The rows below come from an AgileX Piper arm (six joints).
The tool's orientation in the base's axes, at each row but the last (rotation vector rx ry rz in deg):
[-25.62 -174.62 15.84]
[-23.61 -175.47 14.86]
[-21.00 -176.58 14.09]
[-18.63 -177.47 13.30]
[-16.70 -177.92 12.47]
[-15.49 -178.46 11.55]
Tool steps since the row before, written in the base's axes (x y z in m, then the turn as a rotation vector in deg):
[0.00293 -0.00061 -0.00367 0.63 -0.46 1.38]
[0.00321 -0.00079 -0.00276 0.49 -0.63 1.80]
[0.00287 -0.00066 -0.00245 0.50 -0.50 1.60]
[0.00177 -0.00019 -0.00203 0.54 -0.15 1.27]
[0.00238 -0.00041 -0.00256 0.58 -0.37 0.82]
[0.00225 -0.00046 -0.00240 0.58 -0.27 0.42]
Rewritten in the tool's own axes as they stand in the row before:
[-0.00306 0.00092 0.00349 -0.71 -0.51 -1.33]
[-0.00335 0.00055 0.00265 -0.61 -0.78 -1.70]
[-0.00297 0.00042 0.00239 -0.59 -0.62 -1.53]
[-0.00178 0.00048 0.00198 -0.56 -0.22 -1.25]
[-0.00242 0.00040 0.00252 -0.64 -0.37 -0.78]
[-0.00229 0.00024 0.00239 -0.62 -0.22 -0.39]

